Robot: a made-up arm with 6 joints.
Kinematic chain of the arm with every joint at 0, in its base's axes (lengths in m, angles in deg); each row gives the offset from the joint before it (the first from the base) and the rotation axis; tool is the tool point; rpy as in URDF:
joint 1: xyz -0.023 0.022 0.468 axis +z
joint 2: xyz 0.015 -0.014 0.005 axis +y
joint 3: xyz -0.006 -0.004 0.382 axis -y
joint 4: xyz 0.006 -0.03 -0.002 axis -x
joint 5: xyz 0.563 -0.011 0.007 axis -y
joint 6: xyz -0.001 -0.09 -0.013 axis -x
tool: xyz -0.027 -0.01 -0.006 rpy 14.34 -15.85 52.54
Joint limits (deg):
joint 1: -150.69..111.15
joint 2: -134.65..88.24
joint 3: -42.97..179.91
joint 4: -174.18..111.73
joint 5: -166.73..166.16
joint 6: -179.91..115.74
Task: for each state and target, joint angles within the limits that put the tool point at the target. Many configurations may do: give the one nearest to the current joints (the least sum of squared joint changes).
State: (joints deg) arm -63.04 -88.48 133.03 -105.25 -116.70 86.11
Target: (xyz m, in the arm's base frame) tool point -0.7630 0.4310 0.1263
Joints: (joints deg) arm -32.99 -89.09 138.14 -101.32 -115.64 86.05
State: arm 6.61 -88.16 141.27 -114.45 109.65 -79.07
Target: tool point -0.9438 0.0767 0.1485
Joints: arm -4.53 -103.04 108.25 -106.16 124.02 -73.43
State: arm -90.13 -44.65 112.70 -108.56 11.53 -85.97
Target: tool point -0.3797 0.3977 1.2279
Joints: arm -47.42 -25.25 115.77 -103.26 3.78 -87.07
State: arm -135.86 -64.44 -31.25 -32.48 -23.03 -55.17
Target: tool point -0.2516 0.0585 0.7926
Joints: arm -150.69 -63.60 -42.52 -20.12 -27.30 -50.78
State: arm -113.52 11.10 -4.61 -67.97 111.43 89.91
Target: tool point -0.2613 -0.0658 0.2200
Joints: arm -147.97 32.83 -42.97 -76.76 80.44 89.86
